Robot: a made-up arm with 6 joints. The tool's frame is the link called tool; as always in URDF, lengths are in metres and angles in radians. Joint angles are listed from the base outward. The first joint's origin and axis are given. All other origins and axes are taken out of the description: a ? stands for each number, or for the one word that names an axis. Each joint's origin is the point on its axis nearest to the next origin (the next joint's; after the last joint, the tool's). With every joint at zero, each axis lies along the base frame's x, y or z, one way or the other. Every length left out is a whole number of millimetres.
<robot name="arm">
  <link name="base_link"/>
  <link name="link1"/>
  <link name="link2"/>
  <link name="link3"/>
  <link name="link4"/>
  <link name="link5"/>
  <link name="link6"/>
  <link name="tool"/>
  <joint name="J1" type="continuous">
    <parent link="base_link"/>
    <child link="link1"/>
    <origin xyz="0 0.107 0.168"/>
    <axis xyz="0 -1 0"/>
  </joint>
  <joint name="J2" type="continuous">
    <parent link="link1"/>
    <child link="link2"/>
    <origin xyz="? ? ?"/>
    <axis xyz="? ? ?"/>
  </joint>
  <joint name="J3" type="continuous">
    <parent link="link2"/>
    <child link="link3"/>
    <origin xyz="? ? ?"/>
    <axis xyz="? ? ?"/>
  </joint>
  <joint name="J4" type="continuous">
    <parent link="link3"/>
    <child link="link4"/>
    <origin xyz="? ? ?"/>
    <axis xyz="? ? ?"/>
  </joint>
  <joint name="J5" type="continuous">
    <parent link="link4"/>
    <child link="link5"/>
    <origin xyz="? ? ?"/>
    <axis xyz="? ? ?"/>
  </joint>
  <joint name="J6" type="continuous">
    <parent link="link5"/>
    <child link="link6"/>
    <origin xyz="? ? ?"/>
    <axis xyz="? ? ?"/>
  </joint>
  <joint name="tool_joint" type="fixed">
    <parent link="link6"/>
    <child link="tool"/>
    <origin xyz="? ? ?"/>
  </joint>
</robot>
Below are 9 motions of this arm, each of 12 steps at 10 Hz.
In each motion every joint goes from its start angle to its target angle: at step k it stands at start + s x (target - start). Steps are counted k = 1, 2, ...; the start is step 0. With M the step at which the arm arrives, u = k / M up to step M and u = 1 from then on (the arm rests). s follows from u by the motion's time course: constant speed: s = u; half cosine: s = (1 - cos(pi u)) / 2; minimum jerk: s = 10 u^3 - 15 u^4 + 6 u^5.
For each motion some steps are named. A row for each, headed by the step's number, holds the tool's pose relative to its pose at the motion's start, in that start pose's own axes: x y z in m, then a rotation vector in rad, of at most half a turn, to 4 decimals.
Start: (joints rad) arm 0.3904 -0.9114 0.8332 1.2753 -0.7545 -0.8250
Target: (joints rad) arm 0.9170 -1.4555 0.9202 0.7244 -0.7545 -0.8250
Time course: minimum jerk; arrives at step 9
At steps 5, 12:
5: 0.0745 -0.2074 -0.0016 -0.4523 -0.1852 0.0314
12: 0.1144 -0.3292 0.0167 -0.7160 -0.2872 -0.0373

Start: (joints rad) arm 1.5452 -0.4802 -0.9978 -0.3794 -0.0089 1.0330
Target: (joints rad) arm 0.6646 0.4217 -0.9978 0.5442 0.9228 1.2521
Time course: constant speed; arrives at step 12
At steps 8, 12:
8: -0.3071 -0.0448 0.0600 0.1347 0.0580 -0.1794
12: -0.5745 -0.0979 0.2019 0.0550 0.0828 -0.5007

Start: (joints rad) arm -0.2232 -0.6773 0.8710 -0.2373 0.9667 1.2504
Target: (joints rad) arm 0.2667 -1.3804 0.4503 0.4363 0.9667 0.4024
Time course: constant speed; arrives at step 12
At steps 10, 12:
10: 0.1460 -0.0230 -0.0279 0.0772 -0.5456 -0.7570
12: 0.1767 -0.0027 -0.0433 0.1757 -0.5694 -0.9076

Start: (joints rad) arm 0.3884 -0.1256 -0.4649 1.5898 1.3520 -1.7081
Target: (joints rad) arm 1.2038 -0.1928 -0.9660 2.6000 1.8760 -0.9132
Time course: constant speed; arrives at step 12
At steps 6, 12:
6: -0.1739 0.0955 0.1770 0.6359 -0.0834 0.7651
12: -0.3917 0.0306 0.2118 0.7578 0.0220 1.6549

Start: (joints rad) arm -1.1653 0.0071 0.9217 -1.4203 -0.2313 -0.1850
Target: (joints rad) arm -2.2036 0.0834 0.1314 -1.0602 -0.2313 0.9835
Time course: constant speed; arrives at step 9
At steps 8, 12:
8: -0.5756 0.3629 0.4790 1.9650 0.8576 0.3832
12: -0.6560 0.3228 0.5673 2.1417 1.0532 0.3866

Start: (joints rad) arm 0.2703 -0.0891 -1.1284 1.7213 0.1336 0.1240
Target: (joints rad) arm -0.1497 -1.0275 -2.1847 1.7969 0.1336 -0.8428
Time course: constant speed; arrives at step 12
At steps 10, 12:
10: 0.0277 0.4064 1.0002 -0.6908 -1.7225 0.0143
12: -0.1313 0.5200 1.0982 -0.7041 -2.0778 -0.0517

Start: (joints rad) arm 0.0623 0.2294 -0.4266 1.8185 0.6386 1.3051
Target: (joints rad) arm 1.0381 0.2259 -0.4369 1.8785 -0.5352 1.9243
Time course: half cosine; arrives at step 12
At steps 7, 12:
7: -0.1861 0.0672 -0.2904 0.4504 1.3422 -0.1062
12: -0.3226 0.1049 -0.2946 0.6443 2.1215 -0.4083

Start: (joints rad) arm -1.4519 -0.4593 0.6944 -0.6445 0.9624 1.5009
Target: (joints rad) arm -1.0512 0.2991 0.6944 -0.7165 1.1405 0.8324
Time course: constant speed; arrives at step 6
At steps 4, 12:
4: 0.1407 0.2034 -0.2586 -0.1043 0.0076 0.4260
12: 0.1790 0.3361 -0.3450 -0.1619 -0.0593 0.6485

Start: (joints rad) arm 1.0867 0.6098 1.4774 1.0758 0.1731 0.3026
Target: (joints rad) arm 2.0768 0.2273 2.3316 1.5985 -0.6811 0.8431
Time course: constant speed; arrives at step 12
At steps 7, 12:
7: -0.3264 -0.1207 0.1423 0.1783 0.4511 0.0571
12: -0.5745 -0.0788 0.2765 0.4366 0.6599 -0.0947

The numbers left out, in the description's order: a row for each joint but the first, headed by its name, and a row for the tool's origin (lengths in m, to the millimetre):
J2: xyz -0.319 0 -0.445, axis 0 0 1
J3: xyz 0.248 -0.079 0, axis 0 0 1
J4: xyz 0.18 0.04 0, axis 1 0 0
J5: xyz 0 0.039 -0.269, axis 0 0 -1
J6: xyz 0.119 -0.01 0, axis 1 0 0
tool: xyz 0 -0.113 -0.109

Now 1 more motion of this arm.
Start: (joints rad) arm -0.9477 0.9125 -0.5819 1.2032 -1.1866 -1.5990
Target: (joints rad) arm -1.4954 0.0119 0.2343 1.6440 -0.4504 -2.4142
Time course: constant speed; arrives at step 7
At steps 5, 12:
5: -0.1393 -0.1833 0.1337 -0.2560 0.9583 -0.0389
12: -0.1709 -0.2519 0.2127 -0.2722 1.3210 0.1150

